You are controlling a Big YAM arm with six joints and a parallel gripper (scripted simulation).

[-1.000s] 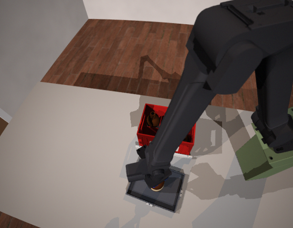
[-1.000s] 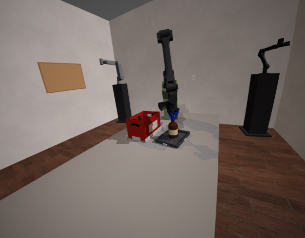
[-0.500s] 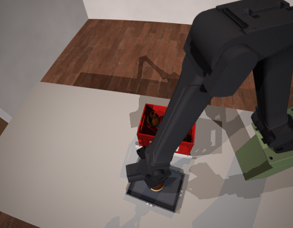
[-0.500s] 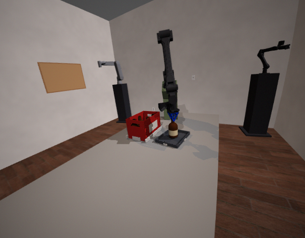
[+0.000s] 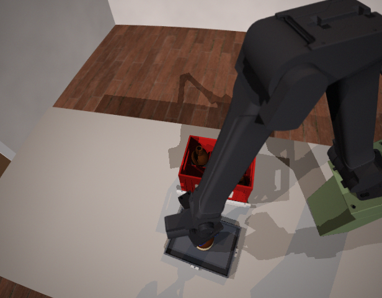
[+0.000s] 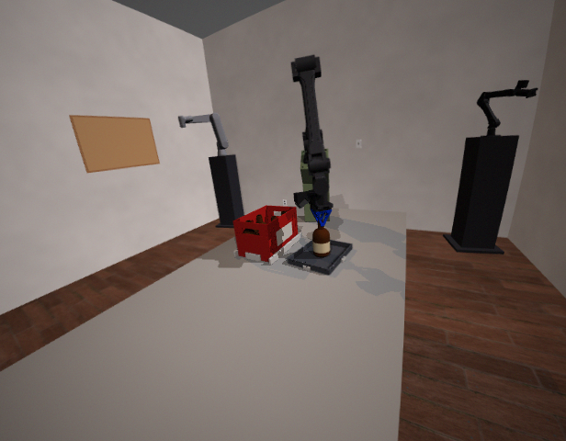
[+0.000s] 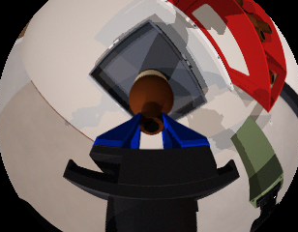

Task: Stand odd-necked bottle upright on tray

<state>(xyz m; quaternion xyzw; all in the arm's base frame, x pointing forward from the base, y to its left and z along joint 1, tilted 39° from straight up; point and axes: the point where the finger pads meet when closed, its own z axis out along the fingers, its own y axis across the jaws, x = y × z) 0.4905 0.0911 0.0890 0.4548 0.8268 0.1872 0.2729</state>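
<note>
Right now the brown bottle is 6 cm below my hand. The rest, counted from my hand: dark grey tray (14 cm below); crate (5 cm behind, 27 cm to the right, 7 cm below).
</note>
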